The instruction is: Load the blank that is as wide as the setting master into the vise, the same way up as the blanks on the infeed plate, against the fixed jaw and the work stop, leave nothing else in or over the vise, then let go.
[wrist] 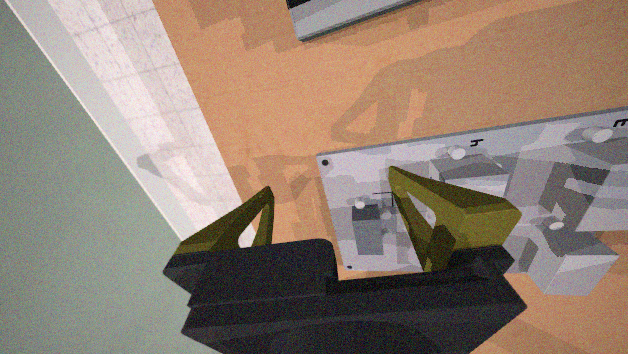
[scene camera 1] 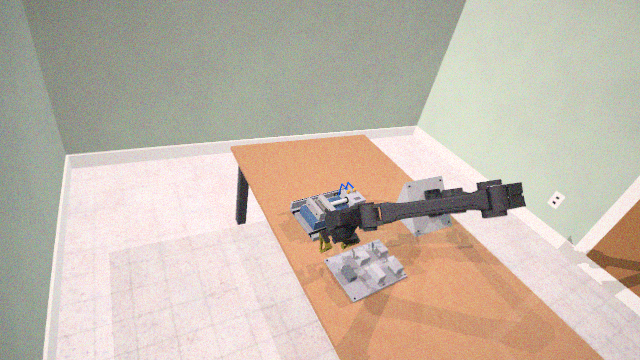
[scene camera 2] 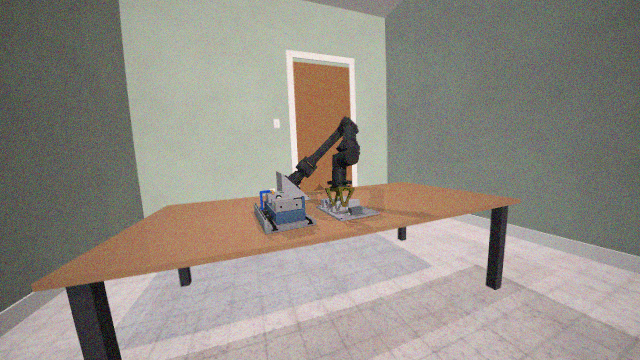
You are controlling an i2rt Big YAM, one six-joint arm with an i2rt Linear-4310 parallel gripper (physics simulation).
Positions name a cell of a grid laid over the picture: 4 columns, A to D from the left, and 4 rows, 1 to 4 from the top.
Scene:
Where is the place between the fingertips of my gripper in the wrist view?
C3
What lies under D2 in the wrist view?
A grey infeed plate.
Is my gripper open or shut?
Open.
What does my gripper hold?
Nothing.

